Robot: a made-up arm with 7 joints.
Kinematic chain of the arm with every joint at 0, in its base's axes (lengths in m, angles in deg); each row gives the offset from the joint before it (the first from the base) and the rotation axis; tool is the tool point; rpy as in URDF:
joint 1: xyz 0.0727 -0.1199 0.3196 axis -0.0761 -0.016 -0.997
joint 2: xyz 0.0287 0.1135 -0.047 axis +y
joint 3: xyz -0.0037 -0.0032 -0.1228 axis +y
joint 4: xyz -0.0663 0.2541 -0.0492 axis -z
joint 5: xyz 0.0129 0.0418 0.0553 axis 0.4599 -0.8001 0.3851
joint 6: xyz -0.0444 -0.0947 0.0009 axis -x
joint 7: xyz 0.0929 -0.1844 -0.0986 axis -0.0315 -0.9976 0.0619
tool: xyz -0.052 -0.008 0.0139 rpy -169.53 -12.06 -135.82
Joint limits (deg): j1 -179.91..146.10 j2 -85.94..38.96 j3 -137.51..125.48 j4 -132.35..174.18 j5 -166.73..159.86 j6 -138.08..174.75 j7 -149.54..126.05
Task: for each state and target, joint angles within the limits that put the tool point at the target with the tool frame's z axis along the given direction. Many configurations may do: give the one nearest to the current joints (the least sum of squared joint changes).
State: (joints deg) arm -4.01 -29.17 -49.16 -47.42 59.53 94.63 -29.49
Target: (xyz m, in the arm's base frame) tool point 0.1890 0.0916 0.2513 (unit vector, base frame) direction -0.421 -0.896 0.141
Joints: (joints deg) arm 39.15 -21.79 -28.49 -37.70 31.21 94.28 -33.27
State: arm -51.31 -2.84 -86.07 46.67 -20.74 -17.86 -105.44
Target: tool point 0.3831 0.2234 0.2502 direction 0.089 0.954 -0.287
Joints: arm -18.26 -51.99 -117.57 80.41 3.51 -15.91 -109.16
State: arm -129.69 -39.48 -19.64 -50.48 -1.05 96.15 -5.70
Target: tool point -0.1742 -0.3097 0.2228 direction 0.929 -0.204 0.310
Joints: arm -116.47 -73.24 -24.60 -32.13 -4.51 101.80 3.93
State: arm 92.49 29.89 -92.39 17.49 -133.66 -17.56 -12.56
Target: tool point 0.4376 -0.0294 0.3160 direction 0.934 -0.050 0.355
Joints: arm 113.33 27.64 -67.94 4.64 -142.73 -11.68 -59.57
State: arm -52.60 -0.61 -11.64 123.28 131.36 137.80 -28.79
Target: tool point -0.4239 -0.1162 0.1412 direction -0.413 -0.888 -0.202
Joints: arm -62.80 12.23 -3.12 125.19 137.68 115.58 -11.38
